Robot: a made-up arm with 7 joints. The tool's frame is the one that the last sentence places. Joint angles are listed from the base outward.
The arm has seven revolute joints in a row. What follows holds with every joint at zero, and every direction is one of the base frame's. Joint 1 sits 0.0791 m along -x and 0.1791 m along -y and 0.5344 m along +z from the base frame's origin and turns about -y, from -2.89 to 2.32 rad. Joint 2 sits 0.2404 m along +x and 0.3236 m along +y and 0.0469 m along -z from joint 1 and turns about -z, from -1.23 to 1.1 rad. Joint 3 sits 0.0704 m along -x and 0.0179 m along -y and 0.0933 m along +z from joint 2 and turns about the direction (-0.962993, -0.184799, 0.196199), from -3.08 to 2.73 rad. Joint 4 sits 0.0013 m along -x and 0.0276 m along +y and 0.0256 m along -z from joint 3 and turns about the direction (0.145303, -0.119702, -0.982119), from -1.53 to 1.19 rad. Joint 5 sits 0.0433 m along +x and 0.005 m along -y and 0.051 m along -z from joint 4 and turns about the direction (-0.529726, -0.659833, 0.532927), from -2.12 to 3.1 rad. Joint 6 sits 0.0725 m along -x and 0.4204 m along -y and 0.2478 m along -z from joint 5 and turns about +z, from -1.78 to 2.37 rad. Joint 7 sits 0.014 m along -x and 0.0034 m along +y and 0.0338 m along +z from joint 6 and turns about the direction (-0.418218, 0.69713, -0.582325), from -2.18 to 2.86 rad. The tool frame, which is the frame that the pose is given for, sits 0.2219 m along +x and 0.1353 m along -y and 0.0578 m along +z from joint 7; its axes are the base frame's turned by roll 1.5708, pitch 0 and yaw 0 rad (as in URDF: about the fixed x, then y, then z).
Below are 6 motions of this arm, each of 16 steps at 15 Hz.
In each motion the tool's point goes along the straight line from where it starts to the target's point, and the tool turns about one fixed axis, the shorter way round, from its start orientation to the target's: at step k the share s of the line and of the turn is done. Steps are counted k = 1, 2, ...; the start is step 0. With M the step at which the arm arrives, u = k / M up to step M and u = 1 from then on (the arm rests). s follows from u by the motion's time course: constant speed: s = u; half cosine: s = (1 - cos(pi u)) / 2; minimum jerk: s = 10 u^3 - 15 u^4 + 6 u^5.
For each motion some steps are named. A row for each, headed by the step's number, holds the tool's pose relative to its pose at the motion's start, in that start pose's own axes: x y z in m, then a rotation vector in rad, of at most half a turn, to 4 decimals.
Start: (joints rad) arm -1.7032 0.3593 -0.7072 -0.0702 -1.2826 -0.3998 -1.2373
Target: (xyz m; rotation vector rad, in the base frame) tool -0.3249 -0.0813 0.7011 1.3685 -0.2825 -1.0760
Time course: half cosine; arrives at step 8
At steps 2, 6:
2: 0.0368 0.0241 -0.0199 -0.0007 0.1495 0.0845
6: 0.2147 0.1402 -0.1158 -0.0039 0.8711 0.4926

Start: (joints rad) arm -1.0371 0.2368 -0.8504 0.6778 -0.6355 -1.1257 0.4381
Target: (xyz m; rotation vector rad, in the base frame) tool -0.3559 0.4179 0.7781 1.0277 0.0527 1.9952
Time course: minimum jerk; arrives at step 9
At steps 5, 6, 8, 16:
5: -0.0626 0.0783 0.0081 -0.0746 -0.3457 -0.2432
6: -0.0819 0.1026 0.0106 -0.0978 -0.4527 -0.3185
8: -0.1025 0.1283 0.0133 -0.1223 -0.5663 -0.3984
16: -0.1037 0.1298 0.0134 -0.1237 -0.5729 -0.4031

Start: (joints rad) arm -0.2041 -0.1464 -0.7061 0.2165 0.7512 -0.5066 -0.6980
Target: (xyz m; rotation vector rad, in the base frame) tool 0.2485 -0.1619 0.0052 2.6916 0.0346 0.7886
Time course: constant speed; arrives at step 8
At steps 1, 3, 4, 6, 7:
1: -0.0229 -0.0347 -0.0087 0.1100 0.0247 -0.0400
3: -0.0686 -0.1042 -0.0260 0.3301 0.0742 -0.1199
4: -0.0914 -0.1390 -0.0347 0.4401 0.0990 -0.1598
6: -0.1372 -0.2084 -0.0521 0.6602 0.1485 -0.2397
7: -0.1600 -0.2432 -0.0607 0.7702 0.1732 -0.2797

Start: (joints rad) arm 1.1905 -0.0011 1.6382 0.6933 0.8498 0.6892 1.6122
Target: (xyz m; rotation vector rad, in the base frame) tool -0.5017 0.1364 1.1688 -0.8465 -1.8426 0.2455
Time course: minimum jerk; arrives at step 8
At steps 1, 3, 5, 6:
1: 0.0009 0.0019 -0.0047 0.0131 0.0031 0.0064
3: 0.0155 0.0321 -0.0798 0.2250 0.0529 0.1091
5: 0.0407 0.0845 -0.2100 0.5926 0.1393 0.2873
6: 0.0504 0.1046 -0.2598 0.7330 0.1723 0.3554

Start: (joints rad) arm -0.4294 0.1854 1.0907 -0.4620 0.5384 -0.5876 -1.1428
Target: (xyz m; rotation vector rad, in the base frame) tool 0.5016 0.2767 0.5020 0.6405 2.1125 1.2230
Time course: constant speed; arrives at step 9
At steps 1, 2, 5, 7, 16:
1: 0.0199 -0.0131 -0.0159 0.0598 0.0881 -0.0275
2: 0.0398 -0.0262 -0.0318 0.1196 0.1762 -0.0550
5: 0.0994 -0.0654 -0.0796 0.2989 0.4404 -0.1376
7: 0.1392 -0.0916 -0.1114 0.4185 0.6166 -0.1926
16: 0.1789 -0.1178 -0.1433 0.5380 0.7928 -0.2476

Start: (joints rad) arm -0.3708 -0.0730 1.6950 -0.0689 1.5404 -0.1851 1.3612
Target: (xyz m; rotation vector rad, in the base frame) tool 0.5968 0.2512 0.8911 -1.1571 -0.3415 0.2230
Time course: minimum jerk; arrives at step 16
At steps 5, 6, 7, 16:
5: -0.0565 -0.0779 -0.0250 -0.1022 0.1147 -0.1036
6: -0.0864 -0.1191 -0.0382 -0.1563 0.1753 -0.1583
7: -0.1206 -0.1663 -0.0533 -0.2180 0.2446 -0.2209
16: -0.3140 -0.4329 -0.1387 -0.5678 0.6370 -0.5753

